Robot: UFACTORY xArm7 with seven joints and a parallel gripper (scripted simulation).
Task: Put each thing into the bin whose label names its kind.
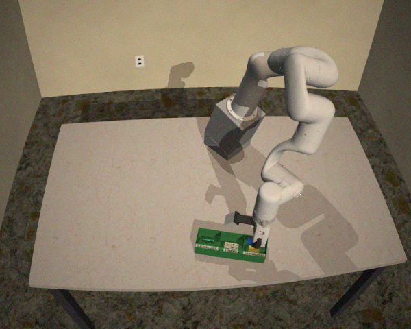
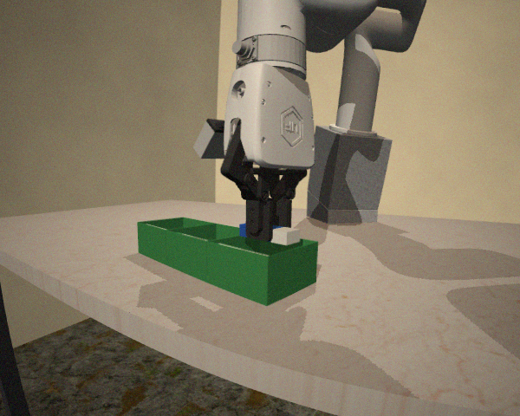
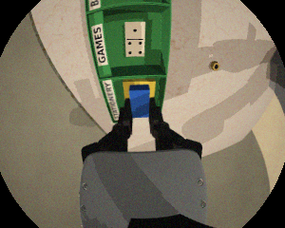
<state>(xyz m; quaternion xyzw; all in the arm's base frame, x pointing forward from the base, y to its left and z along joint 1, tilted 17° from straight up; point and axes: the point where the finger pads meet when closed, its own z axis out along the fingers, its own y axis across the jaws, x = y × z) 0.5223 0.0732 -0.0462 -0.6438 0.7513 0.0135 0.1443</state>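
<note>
The yellow block lies 6 cm below my hand. Also, from my hand: brown piece (15 cm behind, 7 cm below, 4 cm to the right); white domino (8 cm to the right, 6 cm below, 1 cm behind); blue-and-white block (2 cm below, 1 cm to the left).
</note>
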